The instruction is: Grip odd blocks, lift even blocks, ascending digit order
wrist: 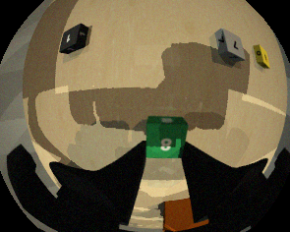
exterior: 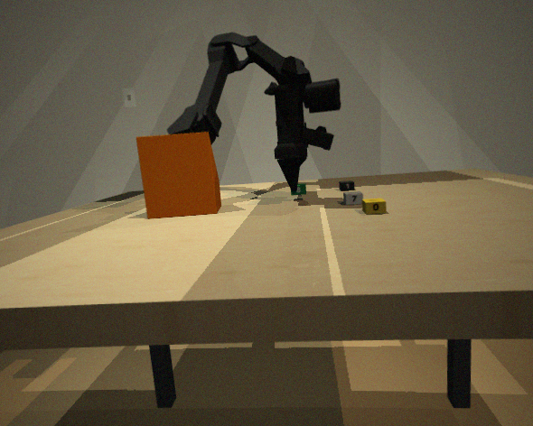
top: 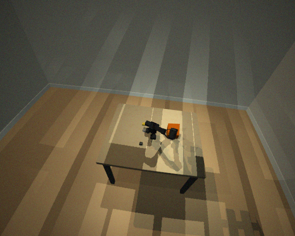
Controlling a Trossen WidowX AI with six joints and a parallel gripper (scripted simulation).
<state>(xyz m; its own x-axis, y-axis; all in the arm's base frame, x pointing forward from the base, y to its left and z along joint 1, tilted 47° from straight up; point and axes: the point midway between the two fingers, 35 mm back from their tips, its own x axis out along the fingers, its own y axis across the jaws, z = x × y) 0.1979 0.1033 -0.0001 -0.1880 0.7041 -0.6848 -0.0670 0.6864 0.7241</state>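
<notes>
My gripper tip is now 10 mm short of the green block marked 8. The rest, counted from my gripper tip: yellow block marked 0 (170 mm to the right, 150 mm ahead, 10 mm below); black block marked 1 (120 mm to the left, 120 mm ahead, 10 mm below); white block marked 7 (120 mm ahead, 70 mm to the right, 10 mm below).
</notes>
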